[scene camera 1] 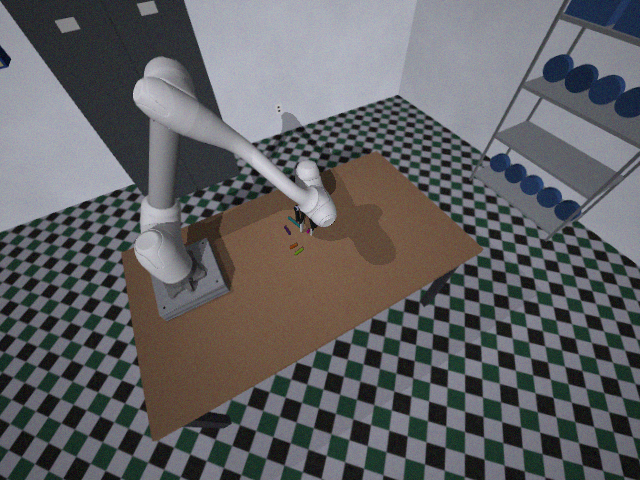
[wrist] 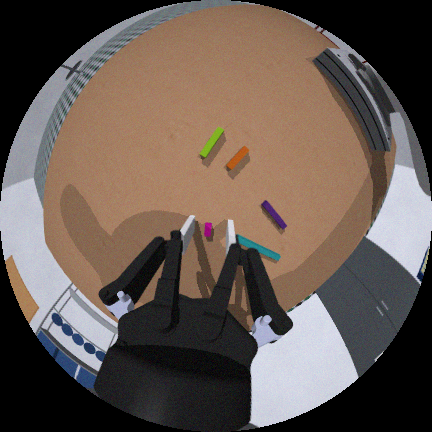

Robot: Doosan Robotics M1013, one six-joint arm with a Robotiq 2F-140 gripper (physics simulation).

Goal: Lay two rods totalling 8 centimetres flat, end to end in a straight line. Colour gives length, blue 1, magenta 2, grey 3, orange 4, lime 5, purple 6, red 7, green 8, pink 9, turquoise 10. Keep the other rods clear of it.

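Frame: origin at the arm's base, x back, y right, z up, level; metres.
Seen in the pictures: gripper, fingertip midpoint: (scene camera 1: 306, 231) (wrist: 210, 225); arm's base at its link origin: (scene camera 1: 181, 273).
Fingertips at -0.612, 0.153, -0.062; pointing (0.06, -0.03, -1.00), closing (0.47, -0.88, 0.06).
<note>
Pixels of each thing's top centre, then the offset from my fingertips to it, as dx, dy, dz. Level surfaces: height alone.
- small magenta rod at its top centre: (wrist: 207, 230) (scene camera 1: 308, 230) -0.010, -0.001, +0.001
- turquoise rod at its top centre: (wrist: 259, 249) (scene camera 1: 294, 221) +0.009, -0.097, +0.001
- purple rod at its top centre: (wrist: 275, 215) (scene camera 1: 287, 229) +0.072, -0.079, +0.001
- orange rod at its top centre: (wrist: 237, 157) (scene camera 1: 293, 245) +0.108, +0.024, +0.001
- lime rod at its top centre: (wrist: 211, 141) (scene camera 1: 298, 251) +0.107, +0.068, +0.001
- brown table at its surface level: dz -0.009
A small magenta rod (scene camera 1: 308, 230) (wrist: 208, 230) lies on the table, between the two fingertips as seen in the wrist view. My gripper (scene camera 1: 306, 229) (wrist: 210, 225) is partly open and empty, pointing down low over the table; I cannot tell its exact height. A turquoise rod (scene camera 1: 293, 221) (wrist: 259, 248) lies beside the right finger in the wrist view, its near end close to that finger. A purple rod (scene camera 1: 287, 229) (wrist: 274, 215) lies apart from it. An orange rod (scene camera 1: 293, 245) (wrist: 238, 158) and a lime rod (scene camera 1: 298, 251) (wrist: 212, 142) lie roughly parallel, with a gap between them.
The brown table (scene camera 1: 289, 310) (wrist: 150, 100) carries the robot's grey base plate (scene camera 1: 214, 281) (wrist: 350, 95) at its left end in the scene view. A shelf rack (scene camera 1: 509, 119) with blue items stands beyond the table's right side. Dark cabinet doors (scene camera 1: 111, 62) (wrist: 365, 300) stand behind the arm.
</note>
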